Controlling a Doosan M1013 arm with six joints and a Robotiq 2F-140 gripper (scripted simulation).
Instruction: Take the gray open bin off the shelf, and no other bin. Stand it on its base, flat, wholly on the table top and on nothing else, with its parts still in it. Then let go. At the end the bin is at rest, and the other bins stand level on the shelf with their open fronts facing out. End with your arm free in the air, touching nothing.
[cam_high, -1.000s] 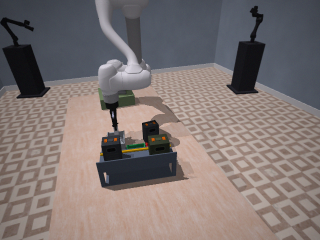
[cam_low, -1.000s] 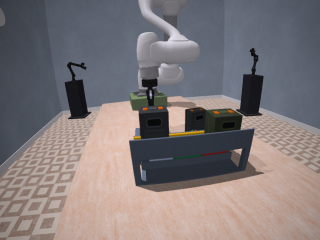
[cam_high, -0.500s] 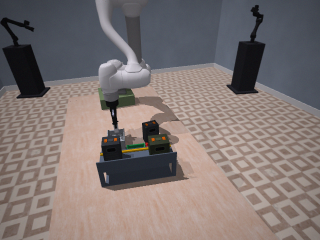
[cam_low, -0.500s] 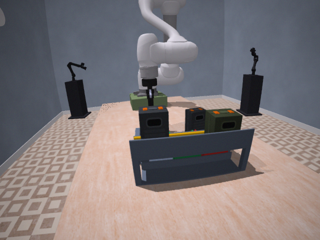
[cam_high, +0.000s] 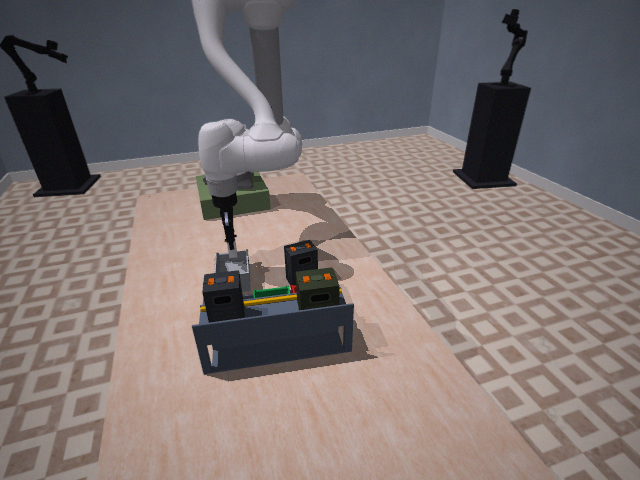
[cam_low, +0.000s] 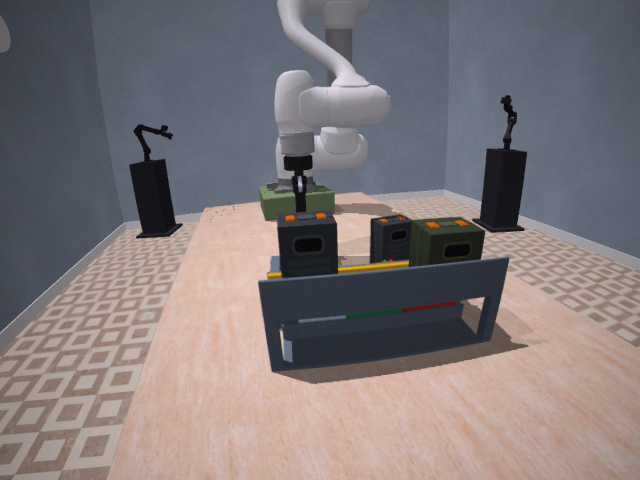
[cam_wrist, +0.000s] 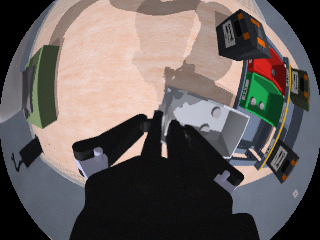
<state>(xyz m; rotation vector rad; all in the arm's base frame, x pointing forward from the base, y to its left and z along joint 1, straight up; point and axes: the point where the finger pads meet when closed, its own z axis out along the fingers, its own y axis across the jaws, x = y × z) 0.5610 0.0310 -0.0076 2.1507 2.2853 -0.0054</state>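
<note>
My gripper is now 8 cm short of the gray open bin and 2 cm above it. From my hand the other things lie so: yellow rail (32 cm ahead, 13 cm to the left, 2 cm above); then red bin (26 cm ahead, 24 cm to the left, 4 cm below); then green bin (27 cm ahead, 13 cm to the left, 4 cm below).
</note>
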